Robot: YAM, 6 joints.
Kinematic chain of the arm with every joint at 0, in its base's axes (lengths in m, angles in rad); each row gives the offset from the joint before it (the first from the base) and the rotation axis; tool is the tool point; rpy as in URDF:
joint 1: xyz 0 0 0.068 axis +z
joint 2: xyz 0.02 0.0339 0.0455 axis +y
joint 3: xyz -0.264 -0.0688 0 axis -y
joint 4: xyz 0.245 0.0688 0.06 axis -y
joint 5: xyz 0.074 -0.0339 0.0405 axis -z
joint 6: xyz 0.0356 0 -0.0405 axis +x
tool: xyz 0 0 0 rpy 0 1.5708 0
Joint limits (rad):
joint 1: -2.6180..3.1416
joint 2: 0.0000..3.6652
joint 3: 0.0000..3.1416
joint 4: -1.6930..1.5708
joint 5: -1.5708..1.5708
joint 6: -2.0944..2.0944
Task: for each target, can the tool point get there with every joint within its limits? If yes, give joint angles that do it. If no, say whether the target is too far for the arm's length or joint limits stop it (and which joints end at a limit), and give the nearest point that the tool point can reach.
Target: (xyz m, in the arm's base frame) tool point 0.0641 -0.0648 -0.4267
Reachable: no: joint limits stop it (at a limit: joint 2) | nearest point 0.0833 -0.0842 -0.3561 | short by 0.076 m
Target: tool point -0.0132 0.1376 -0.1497
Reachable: yes | joints 1.8367 2.9564 0.5664 0.7670 0.7182 -0.1383
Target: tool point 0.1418 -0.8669 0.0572
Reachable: no: too far | nearest point 0.1040 -0.6360 0.0725 | short by 0.234 m
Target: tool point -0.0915 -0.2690 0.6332
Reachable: yes | joints 1.1647 0.7892 2.3979 0.4535 0.6718 -0.0848
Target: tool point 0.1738 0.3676 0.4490
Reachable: yes | joints -2.0735 0.3787 2.6809 -1.0138 0.7710 -1.6324
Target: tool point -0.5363 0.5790 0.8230
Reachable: no: too far | nearest point -0.3262 0.3522 0.5378 | short by 0.421 m
